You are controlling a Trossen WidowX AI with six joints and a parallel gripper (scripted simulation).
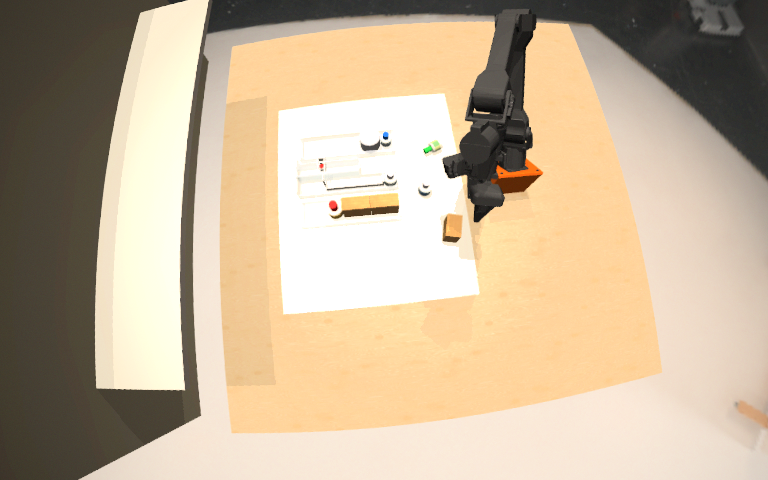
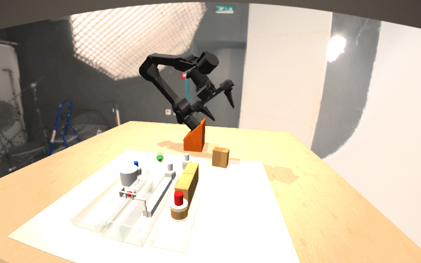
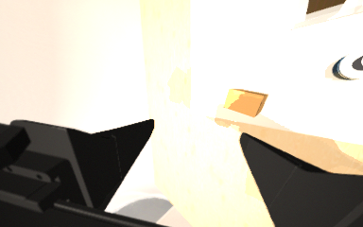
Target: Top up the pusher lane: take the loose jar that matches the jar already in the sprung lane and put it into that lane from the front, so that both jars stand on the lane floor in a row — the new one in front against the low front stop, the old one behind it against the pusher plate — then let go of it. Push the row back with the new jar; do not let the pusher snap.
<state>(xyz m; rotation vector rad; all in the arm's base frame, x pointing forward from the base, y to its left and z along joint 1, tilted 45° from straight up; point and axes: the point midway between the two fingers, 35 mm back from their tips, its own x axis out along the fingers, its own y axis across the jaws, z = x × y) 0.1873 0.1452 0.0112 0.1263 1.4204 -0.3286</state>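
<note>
Right now my gripper tip is 170 mm short of the grey cylinder, 320 mm to the left of it and 180 mm above it.
</note>
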